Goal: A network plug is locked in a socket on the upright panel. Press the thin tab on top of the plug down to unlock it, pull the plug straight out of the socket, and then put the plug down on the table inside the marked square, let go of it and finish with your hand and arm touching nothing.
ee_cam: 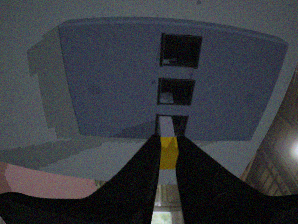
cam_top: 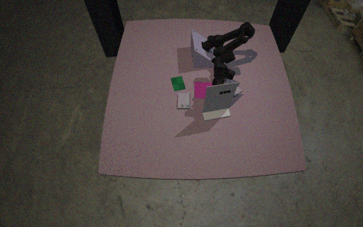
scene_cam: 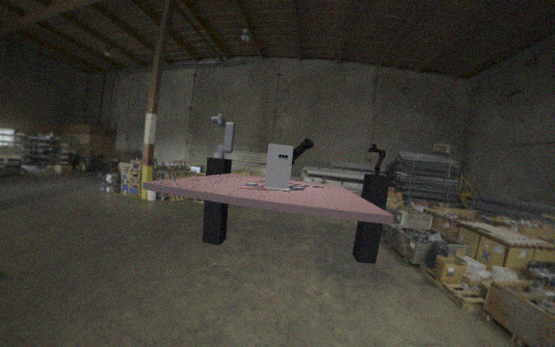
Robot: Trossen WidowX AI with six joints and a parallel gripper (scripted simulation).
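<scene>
My gripper tip is now 13 cm past the magenta square, 6 cm to the left of it and 22 cm above it. From my gripper tip the other things lie so: grey panel (3 cm ahead, 2 cm to the left, 9 cm below); then flat green patch (18 cm behind, 22 cm to the right, 22 cm below); then network plug (1 cm ahead).
</scene>
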